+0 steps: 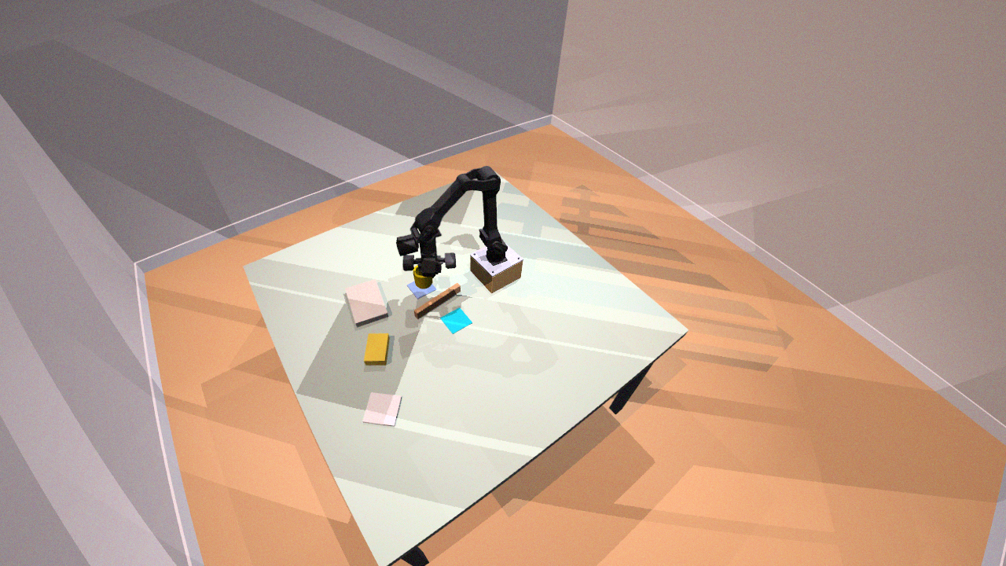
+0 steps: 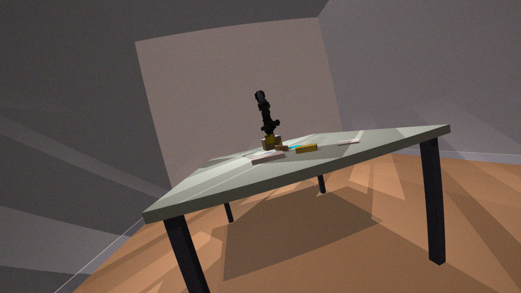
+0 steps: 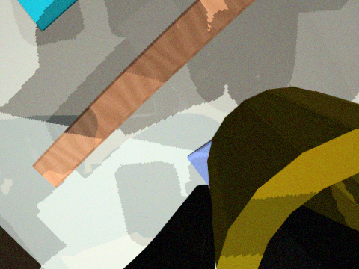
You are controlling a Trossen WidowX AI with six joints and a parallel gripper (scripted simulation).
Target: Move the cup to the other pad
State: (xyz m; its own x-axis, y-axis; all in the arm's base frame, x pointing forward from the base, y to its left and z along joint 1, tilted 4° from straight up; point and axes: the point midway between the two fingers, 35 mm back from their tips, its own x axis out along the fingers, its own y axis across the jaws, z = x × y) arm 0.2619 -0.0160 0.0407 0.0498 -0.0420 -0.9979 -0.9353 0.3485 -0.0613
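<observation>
Now: the cyan pad 30 mm behind my gripper tip, 150 mm to the left of it and 100 mm below it. Round my gripper tip: wooden bar: 50 mm to the left, 90 mm below; then pale blue pad: 30 mm ahead, 50 mm to the right, 100 mm below; then yellow cup: 20 mm ahead, 10 mm to the right.
</observation>
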